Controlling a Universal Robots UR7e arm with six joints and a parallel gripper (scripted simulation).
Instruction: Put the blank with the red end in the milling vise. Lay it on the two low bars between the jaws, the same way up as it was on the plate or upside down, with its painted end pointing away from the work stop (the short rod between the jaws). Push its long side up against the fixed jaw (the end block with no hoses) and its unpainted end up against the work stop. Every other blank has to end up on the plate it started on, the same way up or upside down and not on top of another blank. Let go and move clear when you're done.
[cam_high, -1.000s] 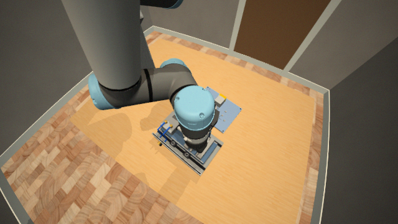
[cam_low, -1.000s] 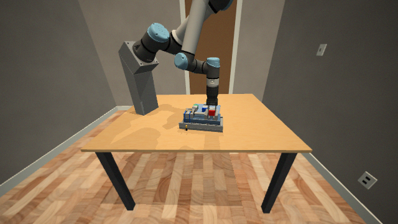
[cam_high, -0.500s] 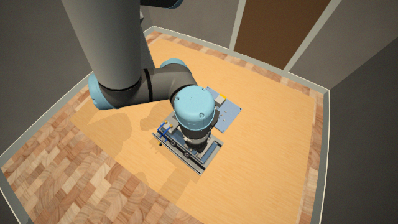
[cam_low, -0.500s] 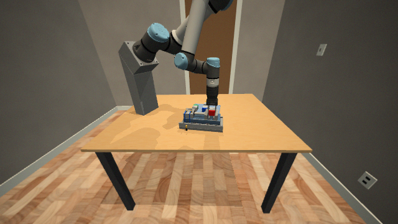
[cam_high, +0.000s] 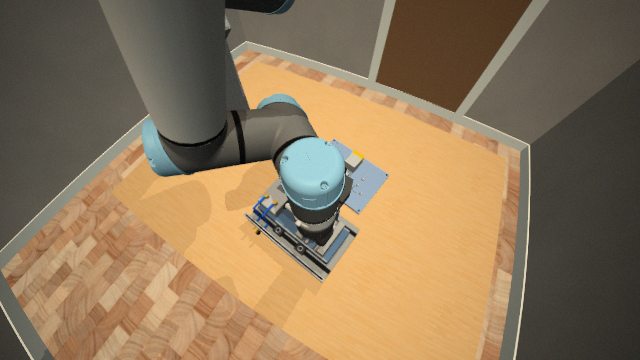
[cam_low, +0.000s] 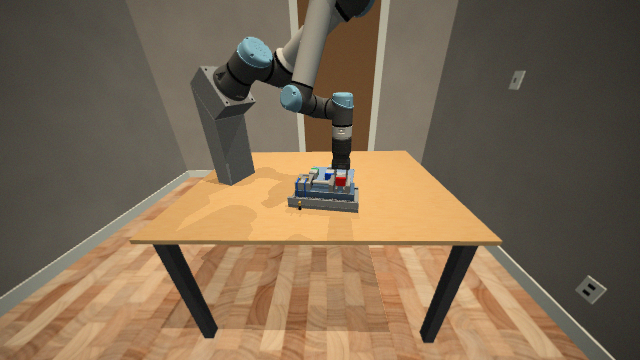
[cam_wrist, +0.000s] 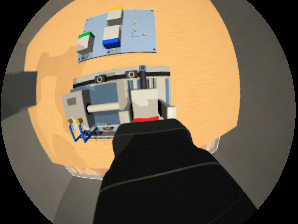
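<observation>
The red-ended blank lies 2 cm below my hand. Also, from my hand: fixed jaw (4 cm below, 3 cm ahead, 2 cm to the right); then milling vise (8 cm below, 6 cm behind, 4 cm to the left); then work stop (4 cm to the left, 3 cm below, 3 cm ahead).
</observation>
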